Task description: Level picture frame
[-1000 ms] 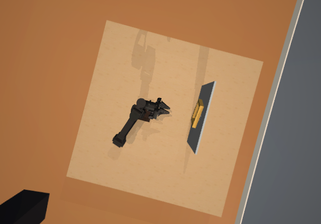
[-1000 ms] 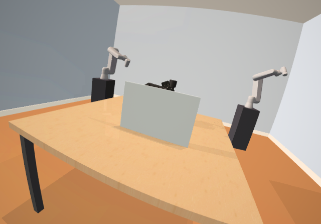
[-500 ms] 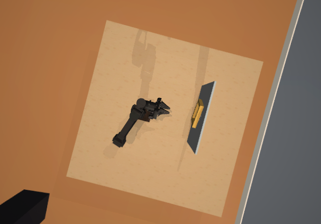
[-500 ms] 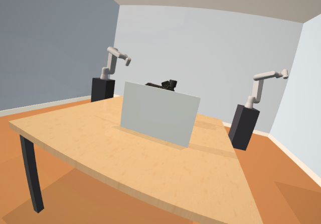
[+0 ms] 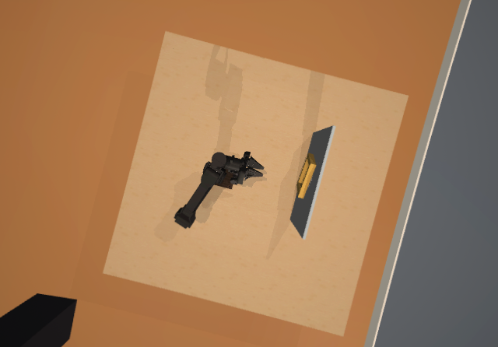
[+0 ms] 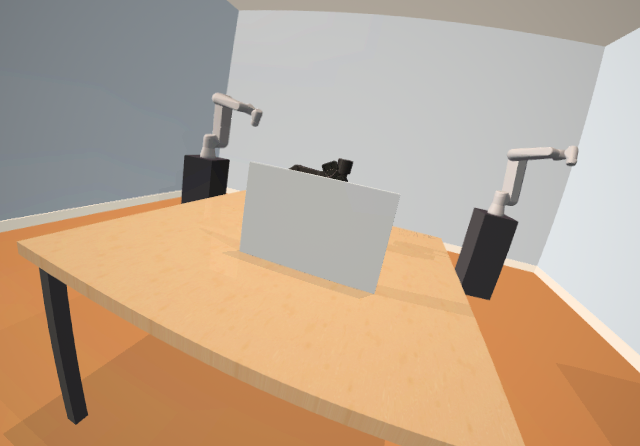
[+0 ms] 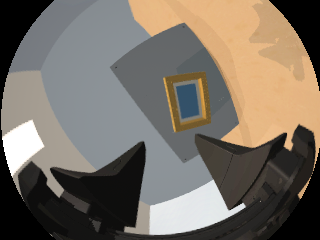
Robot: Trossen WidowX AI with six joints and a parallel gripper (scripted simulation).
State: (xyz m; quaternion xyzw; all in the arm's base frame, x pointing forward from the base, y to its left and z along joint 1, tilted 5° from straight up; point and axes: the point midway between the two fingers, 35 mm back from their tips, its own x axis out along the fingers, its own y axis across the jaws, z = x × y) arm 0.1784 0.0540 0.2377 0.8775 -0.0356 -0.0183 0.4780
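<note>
Right now the picture frame is 210 mm ahead of my gripper tip, 90 mm below it and 10 mm to the left of it. Also, from my gripper tip: grey wall panel (220 mm ahead, 100 mm below).
</note>
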